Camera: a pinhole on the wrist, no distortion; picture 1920 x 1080 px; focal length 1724.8 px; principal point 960.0 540.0 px. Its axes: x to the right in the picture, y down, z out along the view. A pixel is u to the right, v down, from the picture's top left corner.
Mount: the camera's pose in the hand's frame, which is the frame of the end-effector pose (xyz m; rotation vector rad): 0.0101 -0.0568 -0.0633 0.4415 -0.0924 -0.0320
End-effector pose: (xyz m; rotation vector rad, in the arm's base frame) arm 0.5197 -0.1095 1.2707 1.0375 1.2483 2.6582
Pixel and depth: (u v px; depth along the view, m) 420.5 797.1 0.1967
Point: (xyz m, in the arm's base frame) 0.6171 0.0273 1.2104
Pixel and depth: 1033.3 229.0 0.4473
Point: 0.6305 0.3106 1.1800
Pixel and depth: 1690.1 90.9 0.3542
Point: 0.4826 0.2831 1.2375
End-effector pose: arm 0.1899 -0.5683 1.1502 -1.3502 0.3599 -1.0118
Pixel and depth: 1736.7 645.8 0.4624
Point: 0.4736 -0.4350 1.5171
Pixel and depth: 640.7 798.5 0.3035
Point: 0.2585 -0.3543 1.3104
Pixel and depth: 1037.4 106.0 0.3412
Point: 0.2289 -0.4011 1.4544
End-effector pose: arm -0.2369 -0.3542 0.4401 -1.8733 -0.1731 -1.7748
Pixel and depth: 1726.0 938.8 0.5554
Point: 0.1547 -0.0112 0.7016
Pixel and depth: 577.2 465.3 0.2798
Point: -0.1717 -0.0951 0.4232
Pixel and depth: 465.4 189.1 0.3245
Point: -0.1929 -0.0230 0.4091
